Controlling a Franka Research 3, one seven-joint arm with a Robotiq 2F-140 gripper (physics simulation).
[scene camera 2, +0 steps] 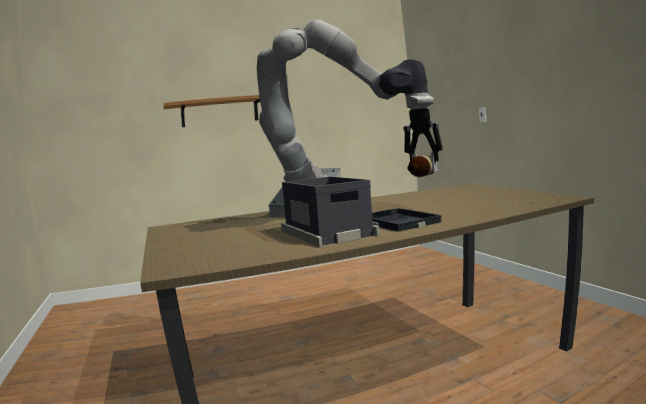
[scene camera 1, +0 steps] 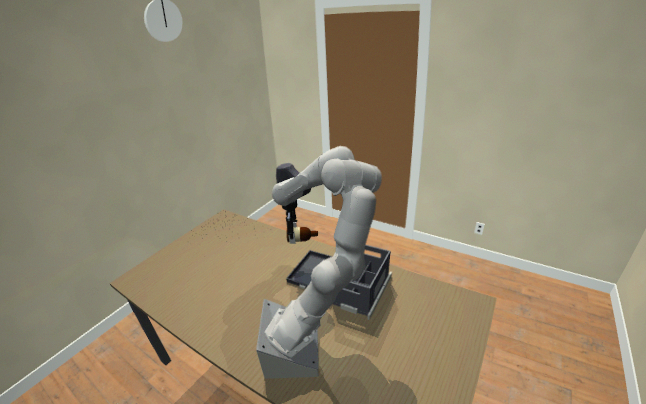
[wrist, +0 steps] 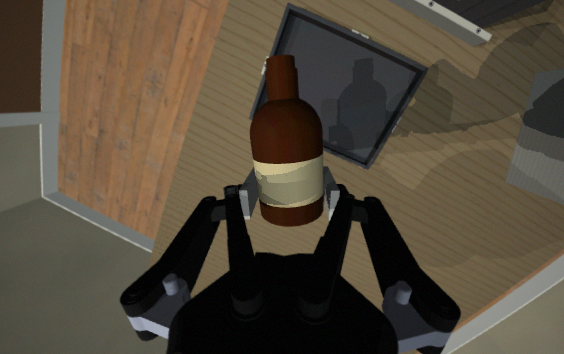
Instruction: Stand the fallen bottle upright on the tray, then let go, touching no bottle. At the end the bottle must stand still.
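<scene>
A brown bottle [scene camera 1: 304,234] [scene camera 2: 419,166] [wrist: 287,135] with a cream label is held in the air, lying about level. In scene camera 1 its neck points right; in scene camera 2 its neck faces the camera. My gripper [scene camera 1: 293,235] [scene camera 2: 424,164] [wrist: 290,177] points down and is shut on the bottle at its label, near the base. The dark square tray [scene camera 1: 298,285] [scene camera 2: 398,228] [wrist: 322,25] lies flat on the table, below the held bottle. The bottle hides part of the tray in the wrist view.
A dark crate [scene camera 1: 354,300] [scene camera 2: 344,217] with compartments stands beside the tray, with light rails [scene camera 2: 301,235] [wrist: 450,22] at its foot. The arm's base block [scene camera 1: 287,364] stands on the table [scene camera 1: 190,280] [scene camera 2: 225,250]. The arm hides part of the crate and tray in scene camera 1.
</scene>
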